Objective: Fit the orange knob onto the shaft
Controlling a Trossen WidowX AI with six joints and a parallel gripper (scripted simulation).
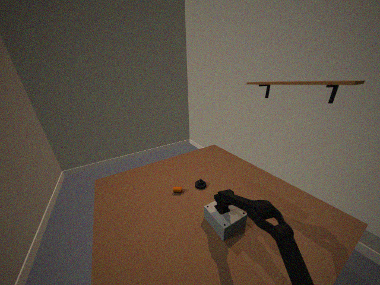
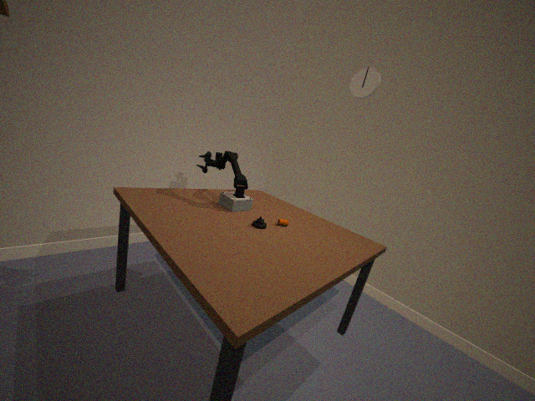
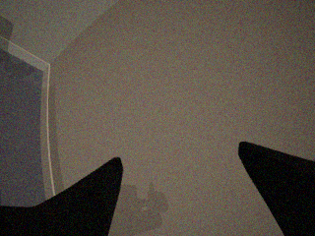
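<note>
My gripper tip is now 970 mm short of the orange knob, 250 mm to the right of it and 180 mm above it. From my gripper tip the other things lie so: round pedestal 960 mm ahead, 170 mm below, 70 mm to the left.
</note>
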